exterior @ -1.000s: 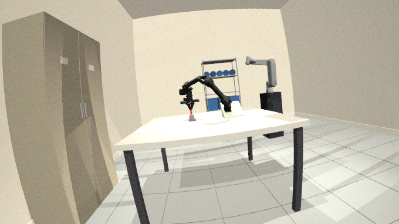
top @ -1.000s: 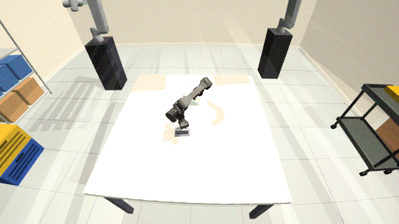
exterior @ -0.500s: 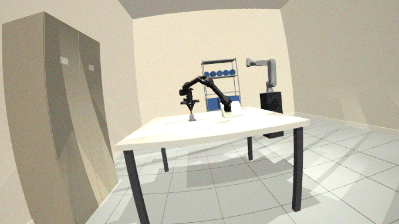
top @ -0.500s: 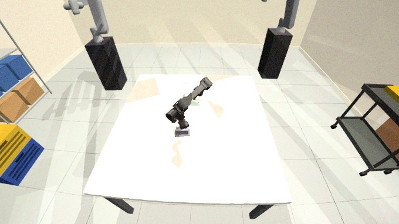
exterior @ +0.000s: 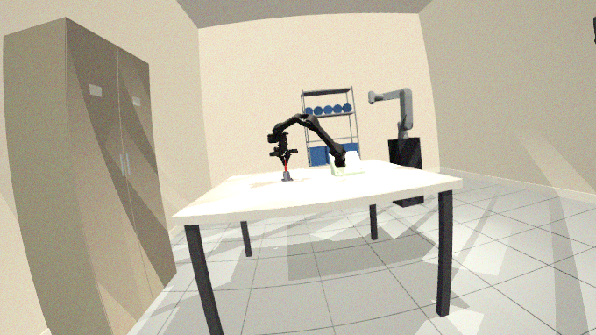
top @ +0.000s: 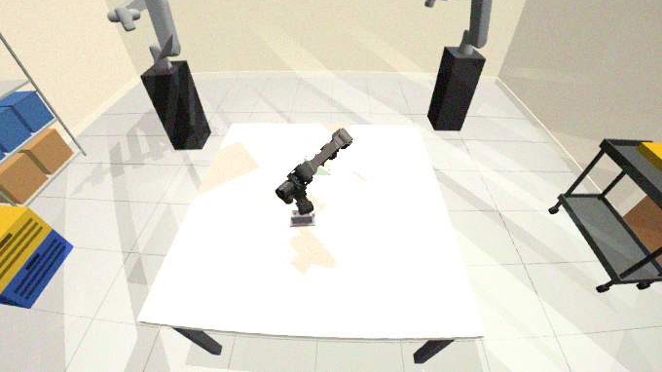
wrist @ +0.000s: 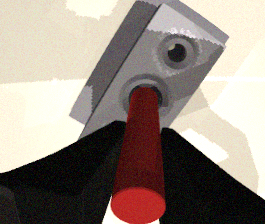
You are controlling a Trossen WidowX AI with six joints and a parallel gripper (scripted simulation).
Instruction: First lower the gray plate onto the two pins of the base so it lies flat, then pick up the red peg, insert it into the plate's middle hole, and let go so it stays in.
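Right now my gripper tip is right at the red peg. From my gripper tip the other things lie so: gray plate (50 mm below); dark base (90 mm below).
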